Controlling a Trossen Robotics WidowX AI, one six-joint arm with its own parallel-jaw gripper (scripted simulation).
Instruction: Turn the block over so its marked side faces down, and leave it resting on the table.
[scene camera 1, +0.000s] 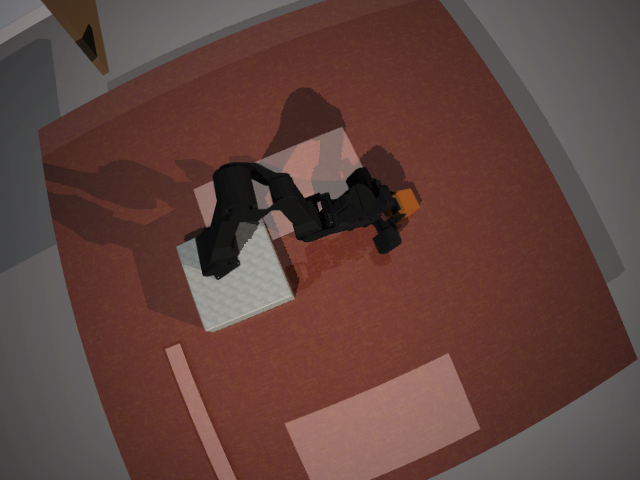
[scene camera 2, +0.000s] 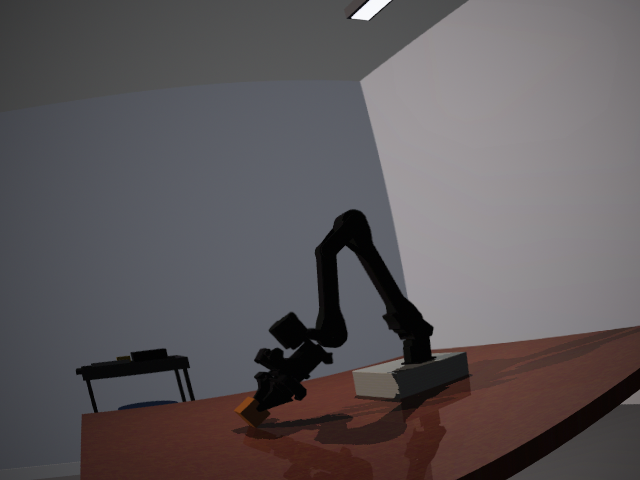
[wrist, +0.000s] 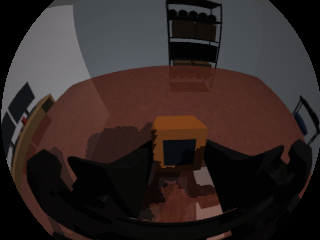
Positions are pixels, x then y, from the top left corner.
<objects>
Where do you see my gripper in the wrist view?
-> At 177, 142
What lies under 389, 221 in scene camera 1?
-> My gripper.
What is my gripper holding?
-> An orange block.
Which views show my gripper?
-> Scene camera 1, scene camera 2 and the wrist view: all of them.
</objects>
